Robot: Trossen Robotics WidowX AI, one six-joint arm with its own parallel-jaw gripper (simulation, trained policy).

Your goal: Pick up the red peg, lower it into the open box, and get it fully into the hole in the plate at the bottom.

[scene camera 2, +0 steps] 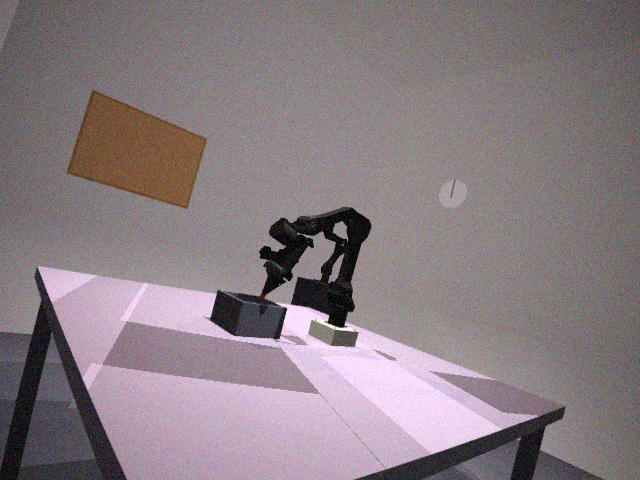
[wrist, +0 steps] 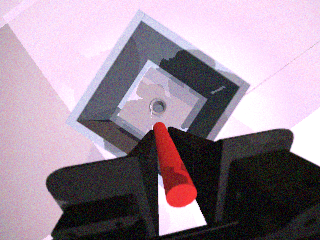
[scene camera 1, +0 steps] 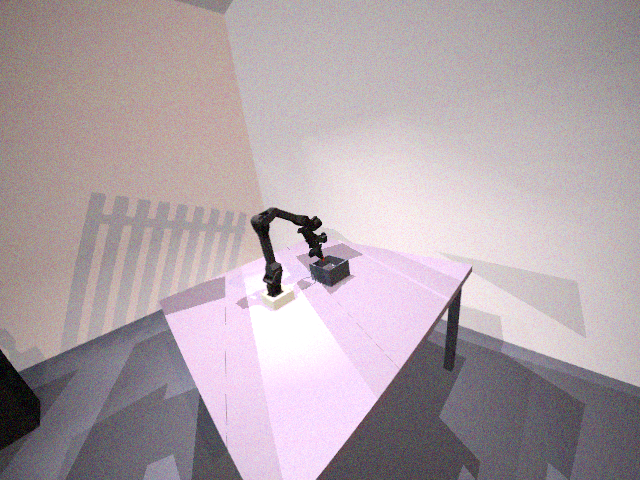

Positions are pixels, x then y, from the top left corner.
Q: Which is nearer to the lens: the red peg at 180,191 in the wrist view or the light plate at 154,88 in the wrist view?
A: The red peg.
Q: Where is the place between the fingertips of the gripper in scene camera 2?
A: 263,294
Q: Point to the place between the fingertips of the gripper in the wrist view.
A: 161,132
